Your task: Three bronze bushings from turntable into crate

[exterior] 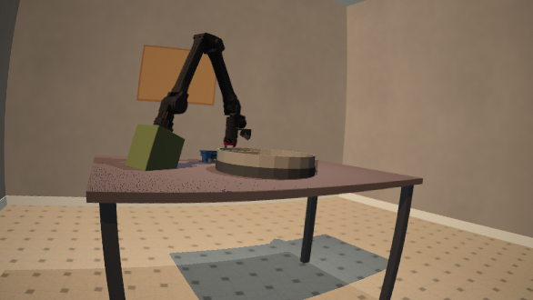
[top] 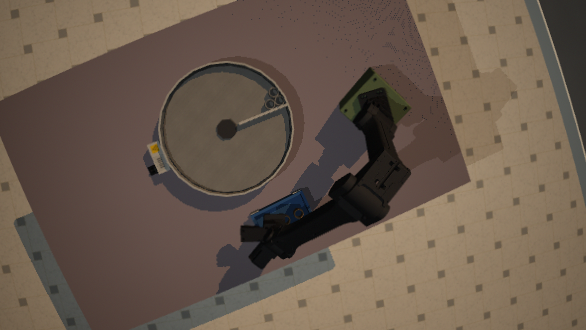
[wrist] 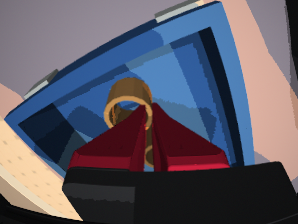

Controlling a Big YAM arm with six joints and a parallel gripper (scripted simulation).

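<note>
My hand is 4 cm past the blue crate, 1 cm to the right of it and 1 cm above it. The rest, counted from my hand: turntable 5 cm ahead, 34 cm to the right, 2 cm above.
</note>
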